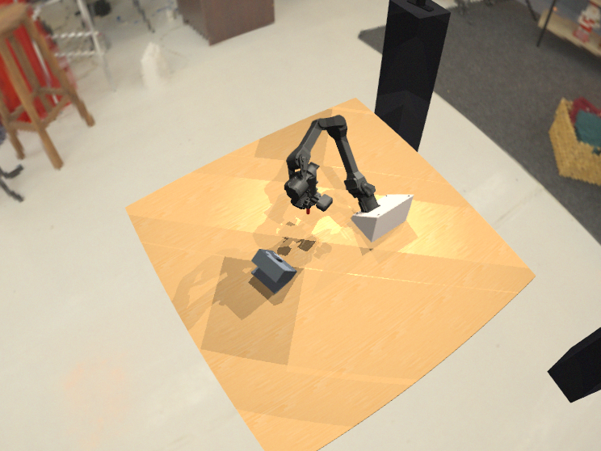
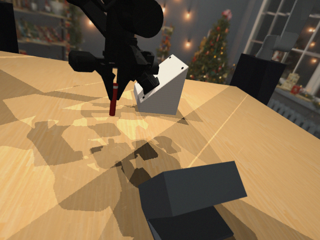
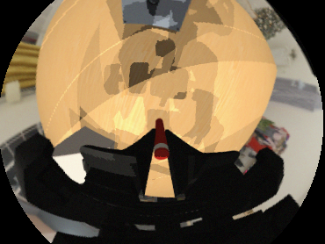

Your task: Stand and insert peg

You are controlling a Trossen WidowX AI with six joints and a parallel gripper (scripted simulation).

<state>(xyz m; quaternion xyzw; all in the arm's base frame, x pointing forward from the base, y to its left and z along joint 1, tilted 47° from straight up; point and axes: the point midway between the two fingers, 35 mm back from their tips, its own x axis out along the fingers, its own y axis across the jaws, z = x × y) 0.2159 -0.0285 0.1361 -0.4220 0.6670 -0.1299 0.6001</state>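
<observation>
The grey sloped panel lies 230 mm ahead of my gripper tip, 140 mm to the left of it and 50 mm below it. The rest, counted from my gripper tip: red peg 20 mm above.
</observation>
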